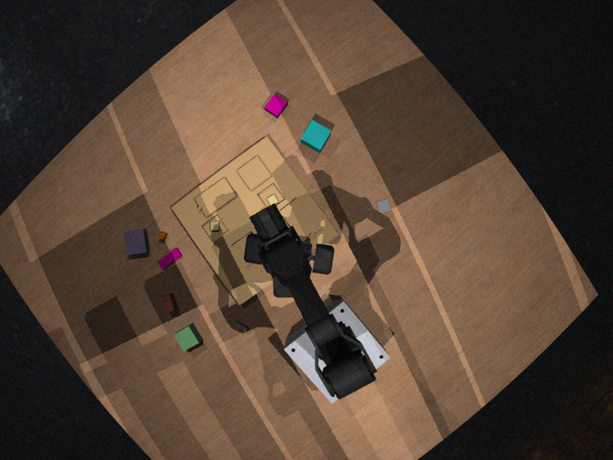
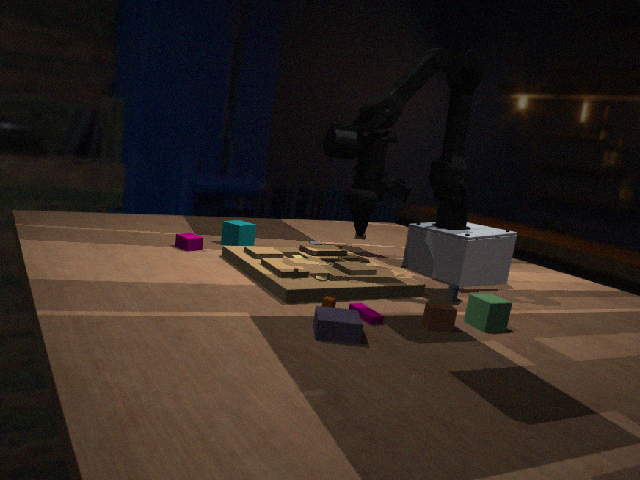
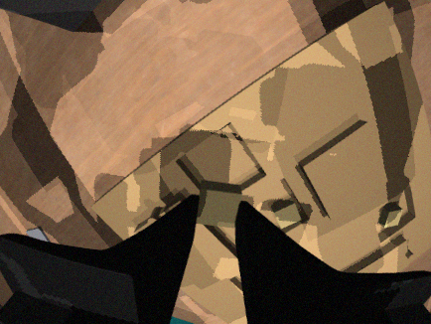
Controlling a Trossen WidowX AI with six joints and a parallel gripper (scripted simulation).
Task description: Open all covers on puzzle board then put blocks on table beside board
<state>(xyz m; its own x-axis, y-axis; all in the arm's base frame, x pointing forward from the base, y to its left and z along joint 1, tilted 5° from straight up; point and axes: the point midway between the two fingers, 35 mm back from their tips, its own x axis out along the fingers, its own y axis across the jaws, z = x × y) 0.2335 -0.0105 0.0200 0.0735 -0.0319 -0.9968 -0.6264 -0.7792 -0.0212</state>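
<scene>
The tan puzzle board lies 120 mm ahead of my gripper tip, 60 mm below it and 30 mm to the left of it. Also, from my gripper tip: teal cube (210 mm ahead, 190 mm to the right, 50 mm below); then grey tile (250 mm to the right, 70 mm below, 20 mm behind); then magenta bar (270 mm to the left, 140 mm ahead, 70 mm below).
</scene>
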